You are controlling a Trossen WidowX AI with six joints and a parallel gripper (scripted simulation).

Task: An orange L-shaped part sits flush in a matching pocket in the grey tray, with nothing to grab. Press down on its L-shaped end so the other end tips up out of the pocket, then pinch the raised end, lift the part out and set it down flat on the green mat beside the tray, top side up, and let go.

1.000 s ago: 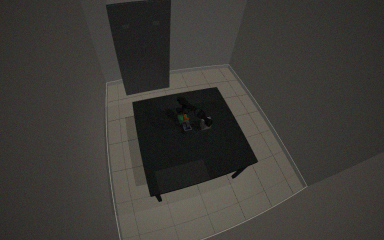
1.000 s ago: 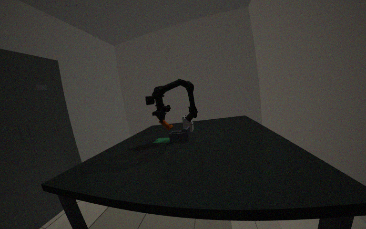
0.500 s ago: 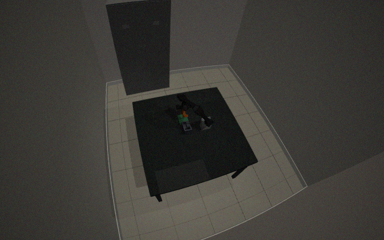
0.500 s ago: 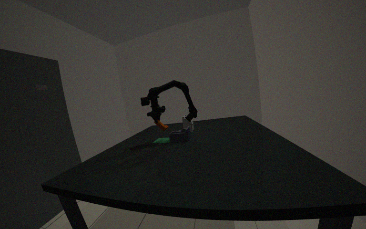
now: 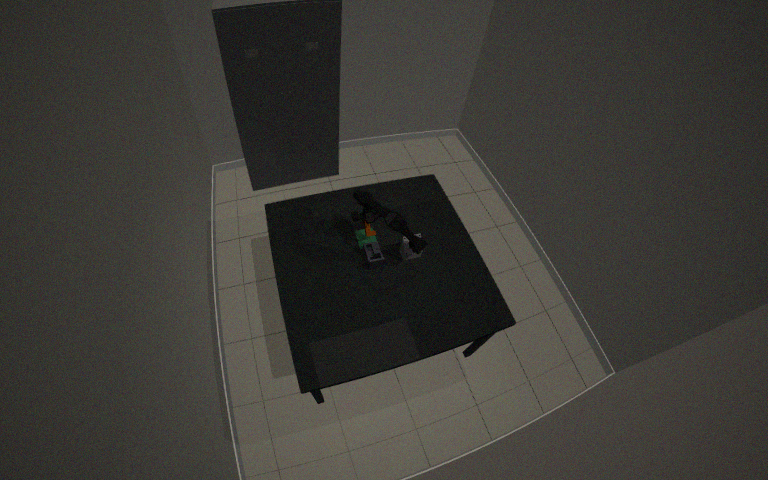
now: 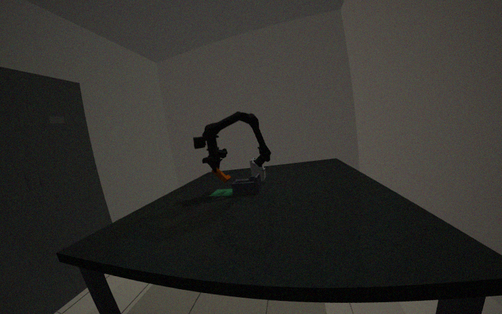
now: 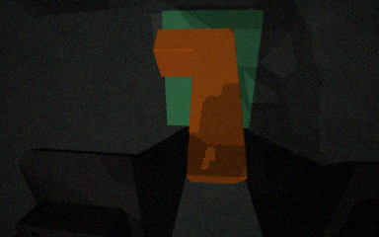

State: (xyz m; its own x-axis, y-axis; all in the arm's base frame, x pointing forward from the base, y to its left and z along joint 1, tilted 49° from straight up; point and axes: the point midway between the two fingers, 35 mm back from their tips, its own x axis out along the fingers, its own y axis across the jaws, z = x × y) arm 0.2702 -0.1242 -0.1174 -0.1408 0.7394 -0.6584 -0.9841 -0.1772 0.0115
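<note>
My gripper tip is now 150 mm above the green mat and 20 mm to the right of it. The rest, counted from my gripper tip: orange L-shaped part: 30 mm to the left, 30 mm below, 20 mm behind.
</note>
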